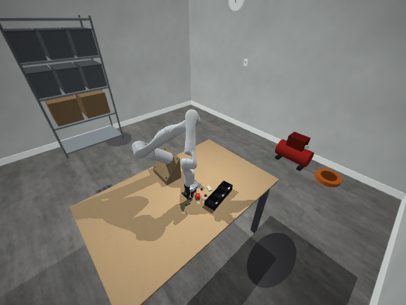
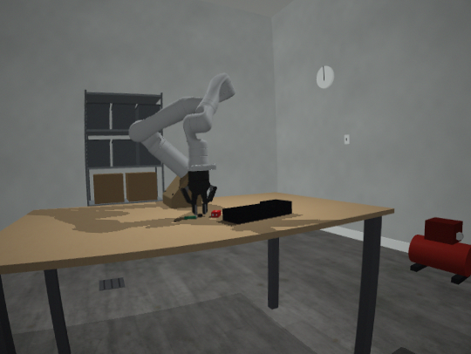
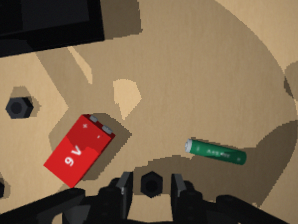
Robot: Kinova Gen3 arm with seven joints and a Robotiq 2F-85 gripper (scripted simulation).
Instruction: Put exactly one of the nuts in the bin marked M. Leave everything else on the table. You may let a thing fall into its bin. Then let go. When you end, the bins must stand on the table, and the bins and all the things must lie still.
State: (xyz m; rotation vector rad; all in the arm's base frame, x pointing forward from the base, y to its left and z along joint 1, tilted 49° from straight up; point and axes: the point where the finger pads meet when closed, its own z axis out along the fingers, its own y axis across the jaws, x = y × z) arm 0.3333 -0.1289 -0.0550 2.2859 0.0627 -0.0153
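Right now my hand is 4 cm to the left of the green AA battery, 3 cm short of it and 2 cm above it. Also, from my hand: black three-compartment bin 18 cm to the left, 12 cm ahead; then red 9V battery 5 cm to the left, 3 cm ahead, 2 cm below; then white domino 18 cm to the left, 2 cm below, 1 cm ahead.
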